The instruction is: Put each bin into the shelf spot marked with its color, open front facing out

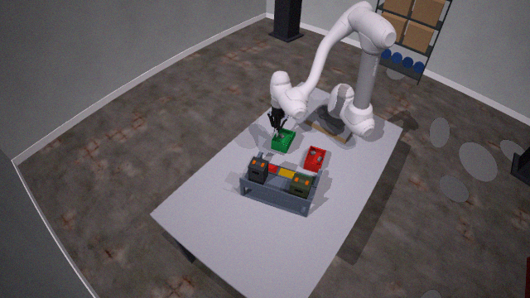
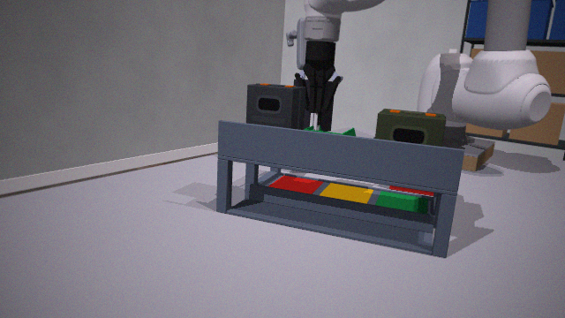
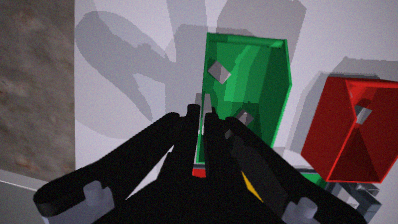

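Right now the green bin is 4 cm to the left of my hand, 4 cm below it and 2 cm behind it. Round my hand: olive box: 38 cm to the left, 24 cm ahead, 4 cm above; then red bin: 27 cm to the left, 7 cm below, 6 cm behind; then dark grey box: 33 cm ahead, 16 cm to the left, 6 cm above.
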